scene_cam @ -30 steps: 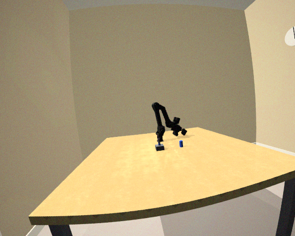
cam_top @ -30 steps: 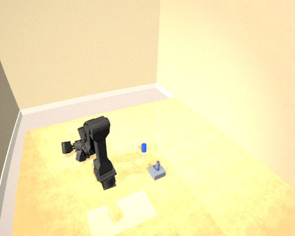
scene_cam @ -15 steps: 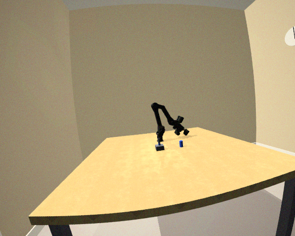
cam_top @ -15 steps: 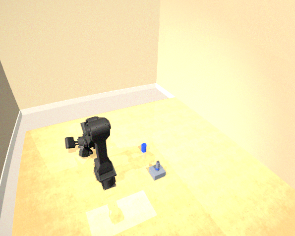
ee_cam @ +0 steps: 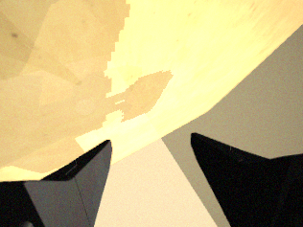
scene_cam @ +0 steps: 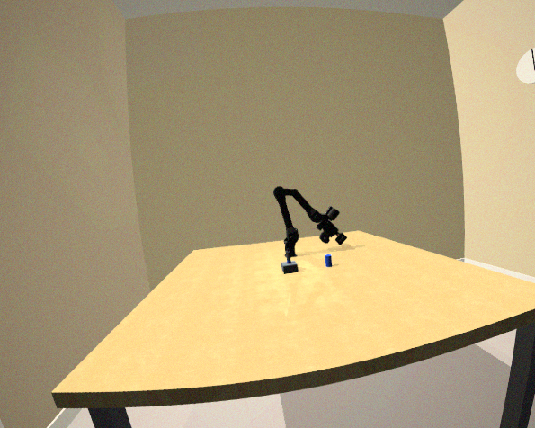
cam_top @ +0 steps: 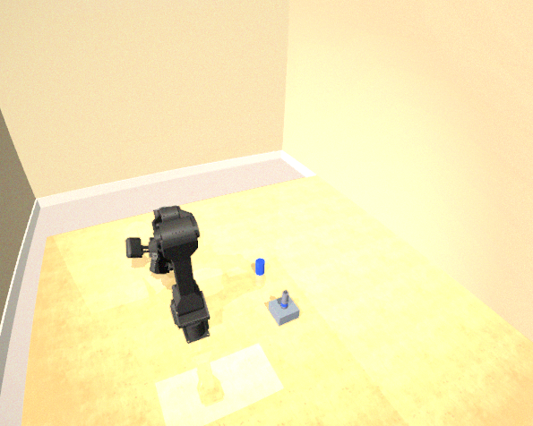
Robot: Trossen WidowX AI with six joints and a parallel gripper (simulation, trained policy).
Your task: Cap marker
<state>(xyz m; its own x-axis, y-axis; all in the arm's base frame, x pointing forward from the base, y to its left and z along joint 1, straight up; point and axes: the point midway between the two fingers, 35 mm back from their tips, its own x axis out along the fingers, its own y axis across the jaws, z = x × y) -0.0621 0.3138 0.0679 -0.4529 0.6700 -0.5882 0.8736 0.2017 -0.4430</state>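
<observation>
Now: gripper tip 34 cm short of the blue cap, 21 cm to the left of it and 2 cm above it. From my gripper tip the other things lie so: grey holder block 39 cm to the right, 33 cm ahead, 3 cm below.
</observation>
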